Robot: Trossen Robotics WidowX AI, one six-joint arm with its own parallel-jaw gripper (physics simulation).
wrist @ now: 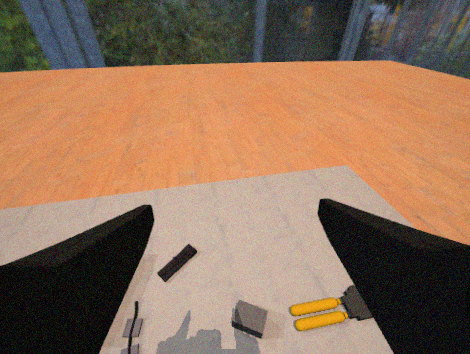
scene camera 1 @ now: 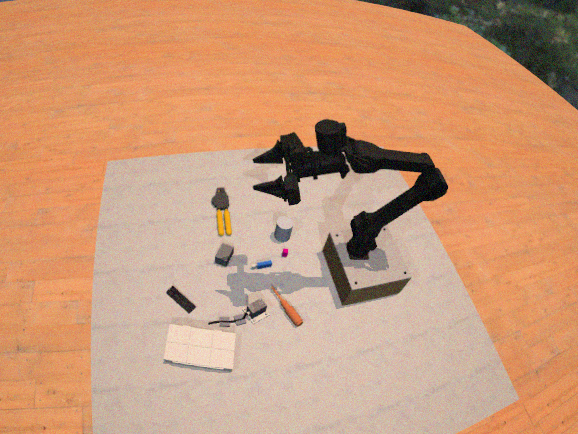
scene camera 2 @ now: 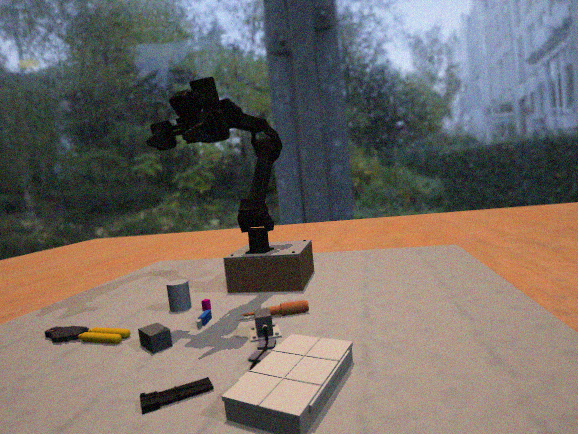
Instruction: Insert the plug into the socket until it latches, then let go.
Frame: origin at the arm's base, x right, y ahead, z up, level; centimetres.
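Seen in the pictures: gripper, between the fingertips: (wrist: 236,209) (scene camera 1: 253,173) (scene camera 2: 164,140); arm's base, origin of its link: (scene camera 1: 357,251) (scene camera 2: 259,251).
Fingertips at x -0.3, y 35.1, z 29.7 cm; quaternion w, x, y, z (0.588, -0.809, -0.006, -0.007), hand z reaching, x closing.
Pixels of each thing's top centre, then the offset from my fingertips to it. "spot": a spot on its surface instead.
- grey block-shaped socket, centre of its top: (scene camera 2: 262,312) (scene camera 1: 255,306) dx -15.9, dy -3.3, dz -35.6 cm
- black cable, a spot on its surface: (wrist: 136,312) (scene camera 1: 215,321) spot: dx -19.5, dy +8.2, dz -39.6 cm
- white tiled box, centre of its top: (scene camera 2: 294,365) (scene camera 1: 199,346) dx -28.9, dy +12.5, dz -36.6 cm
- orange screwdriver, centre of its top: (scene camera 2: 274,304) (scene camera 1: 286,303) dx -14.0, dy -12.6, dz -37.4 cm
- black bar, centre of its top: (scene camera 2: 176,387) (wrist: 177,259) (scene camera 1: 180,298) dx -12.9, dy +19.1, dz -38.5 cm
- dark grey block, centre of its top: (scene camera 2: 153,328) (wrist: 250,315) (scene camera 1: 224,251) dx +3.5, dy +6.0, dz -36.6 cm
- blue piece, centre of its top: (scene camera 2: 203,315) (scene camera 1: 261,263) dx +0.6, dy -5.9, dz -38.1 cm
- magenta piece, centre of its top: (scene camera 2: 205,300) (scene camera 1: 285,250) dx +5.7, dy -13.8, dz -37.6 cm
- grey cylinder, centre of its top: (scene camera 2: 177,282) (scene camera 1: 285,222) dx +13.7, dy -13.6, dz -33.1 cm
- yellow-handled pliers, a spot on its surface: (scene camera 1: 225,221) spot: dx +17.5, dy +6.1, dz -38.3 cm
A grey block-shaped socket (scene camera 1: 257,307) (scene camera 2: 263,320) sits on a white base plate with holes. A black cable (scene camera 1: 215,322) (wrist: 136,312) runs from its front past small grey pieces. A small light spot shows where the cable meets the block in scene view 2. The plug's body cannot be told apart from the socket at this size, so its seating and latch are unclear. My gripper (scene camera 1: 254,174) (wrist: 236,209) is wide open and empty, high above the mat and well away from the socket. The socket does not show in the wrist view.
A white tiled box (scene camera 1: 200,347) (scene camera 2: 295,372) is near the socket. An orange screwdriver (scene camera 1: 291,311), black bar (scene camera 1: 181,299), dark grey block (scene camera 1: 224,254), blue piece (scene camera 1: 264,264), magenta piece (scene camera 1: 285,252), grey cylinder (scene camera 1: 283,229) and yellow-handled pliers (scene camera 1: 224,221) lie around.
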